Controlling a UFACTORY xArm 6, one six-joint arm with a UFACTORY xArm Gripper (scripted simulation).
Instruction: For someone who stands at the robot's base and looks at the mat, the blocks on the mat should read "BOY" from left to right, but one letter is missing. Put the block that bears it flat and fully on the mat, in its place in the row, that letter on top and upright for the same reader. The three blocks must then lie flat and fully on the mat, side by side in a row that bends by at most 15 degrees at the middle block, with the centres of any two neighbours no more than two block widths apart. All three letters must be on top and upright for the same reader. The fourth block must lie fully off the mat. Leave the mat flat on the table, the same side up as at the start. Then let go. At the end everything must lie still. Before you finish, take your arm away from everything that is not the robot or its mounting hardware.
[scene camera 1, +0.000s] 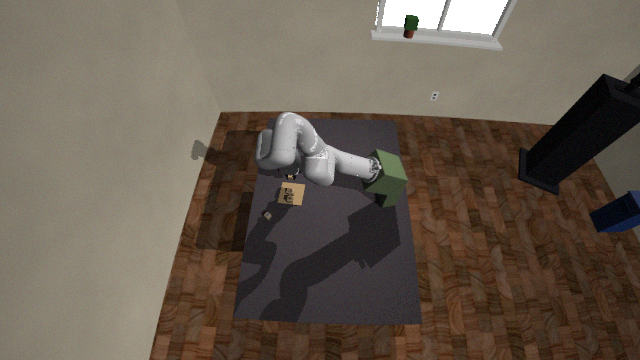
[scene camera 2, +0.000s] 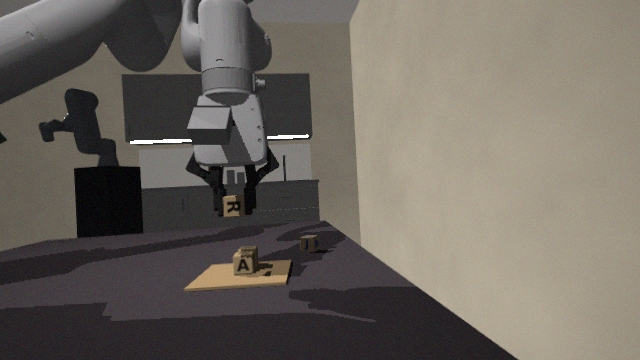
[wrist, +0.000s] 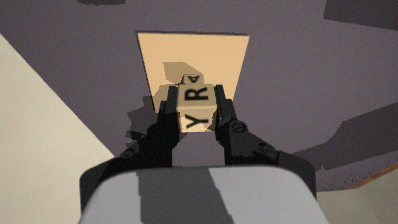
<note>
In view: my gripper (wrist: 196, 97) and a tan mat (scene camera 2: 268, 273).
The tan mat shows as well in the wrist view (wrist: 167, 56).
</note>
